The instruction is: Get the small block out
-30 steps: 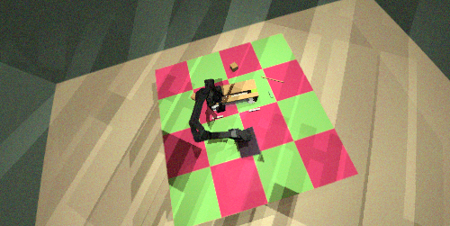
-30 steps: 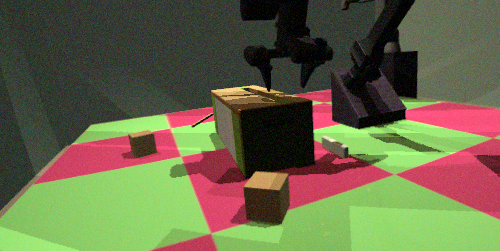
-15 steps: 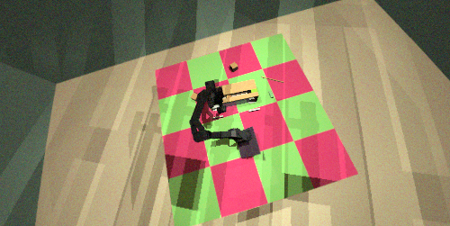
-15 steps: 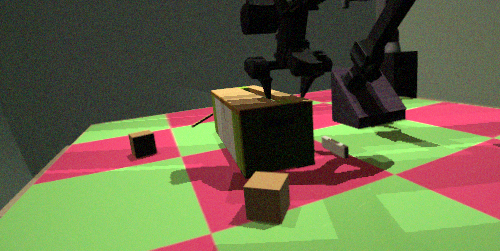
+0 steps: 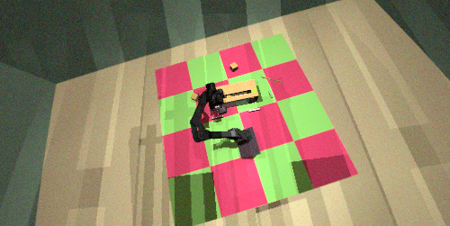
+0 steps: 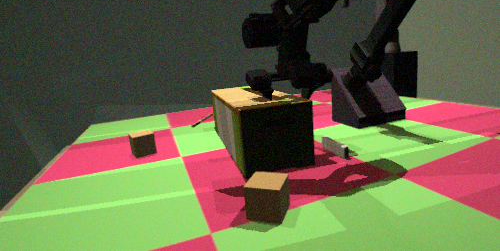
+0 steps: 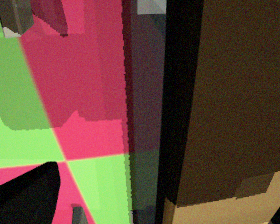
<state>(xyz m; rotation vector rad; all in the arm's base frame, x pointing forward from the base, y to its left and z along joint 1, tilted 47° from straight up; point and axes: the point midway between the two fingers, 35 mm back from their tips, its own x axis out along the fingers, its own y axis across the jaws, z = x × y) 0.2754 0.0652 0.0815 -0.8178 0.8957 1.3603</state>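
The small brown block is 4 cm ahead of my gripper tip and 4 cm to the right of it. Also, from my gripper tip: thin stick (13 cm ahead, 45 cm to the right, 9 cm below); box (3 cm ahead, 7 cm to the right, 3 cm below).
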